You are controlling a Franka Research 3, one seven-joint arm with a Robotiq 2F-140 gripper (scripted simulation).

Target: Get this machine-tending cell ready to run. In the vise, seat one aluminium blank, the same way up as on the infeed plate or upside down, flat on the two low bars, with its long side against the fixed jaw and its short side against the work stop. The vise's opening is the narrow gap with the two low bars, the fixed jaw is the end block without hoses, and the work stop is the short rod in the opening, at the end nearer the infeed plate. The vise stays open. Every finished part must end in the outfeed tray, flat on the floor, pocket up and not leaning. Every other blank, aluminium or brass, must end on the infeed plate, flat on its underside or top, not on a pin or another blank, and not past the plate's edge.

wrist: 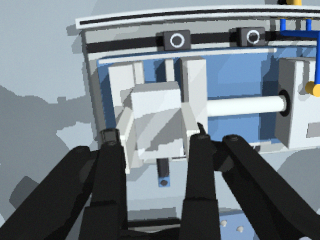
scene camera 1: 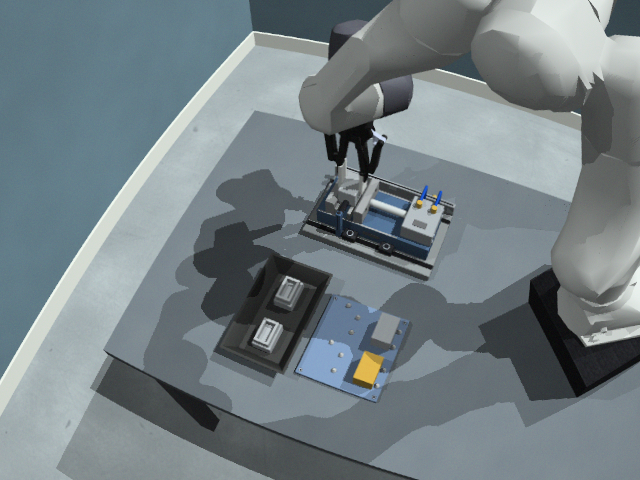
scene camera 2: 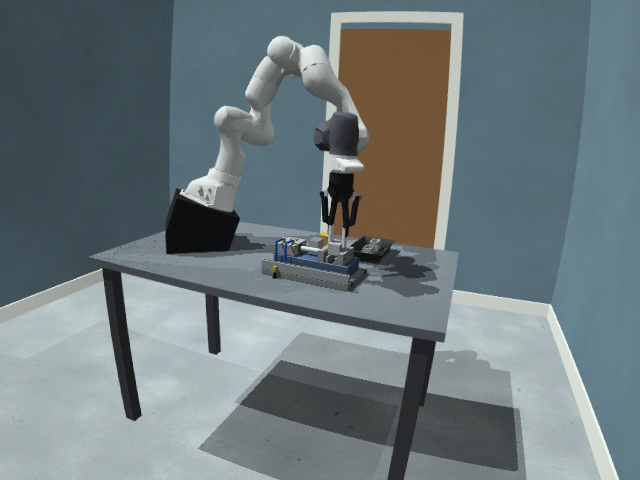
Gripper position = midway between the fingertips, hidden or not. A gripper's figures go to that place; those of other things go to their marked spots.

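Labels:
My gripper (scene camera 1: pixel 352 186), 1130 mm from the lens. Vise (scene camera 1: pixel 377 219), 1140 mm from the lens. Aluminium blank (scene camera 1: pixel 382 337), 1010 mm from the lens. Marked spots on vise and aluminium blank, 270 mm apart. Brass blank (scene camera 1: pixel 367 371), 980 mm from the lens. Brass blank nearer to the lens than the vise.

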